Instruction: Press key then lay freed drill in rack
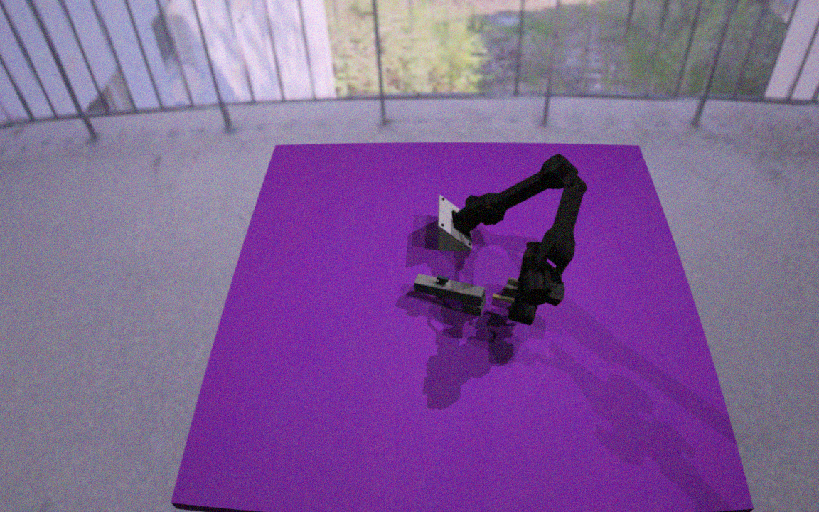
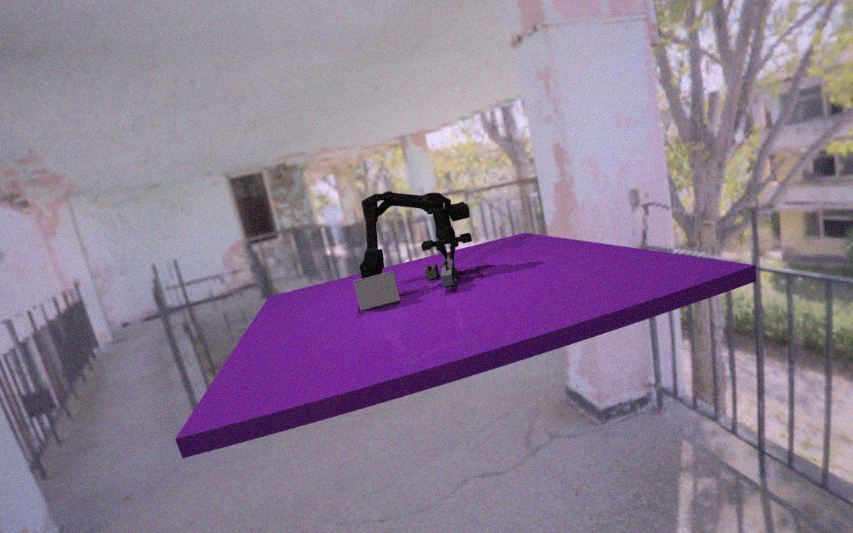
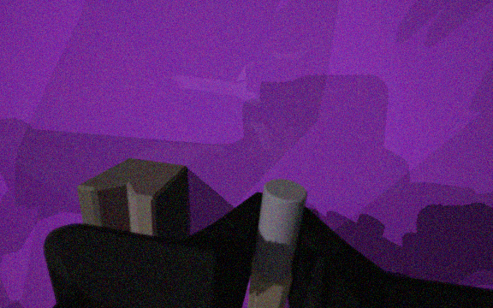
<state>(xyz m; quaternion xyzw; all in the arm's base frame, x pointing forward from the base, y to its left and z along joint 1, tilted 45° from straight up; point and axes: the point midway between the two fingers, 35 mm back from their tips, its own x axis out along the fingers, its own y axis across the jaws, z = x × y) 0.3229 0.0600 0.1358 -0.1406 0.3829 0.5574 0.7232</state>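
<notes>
Now: the rack 80 mm behind my gripper tip and 10 mm below it. Round my gripper tip: dark key 90 mm behind, 210 mm to the right, 20 mm above; long grey block 80 mm behind, 190 mm to the right.
</notes>
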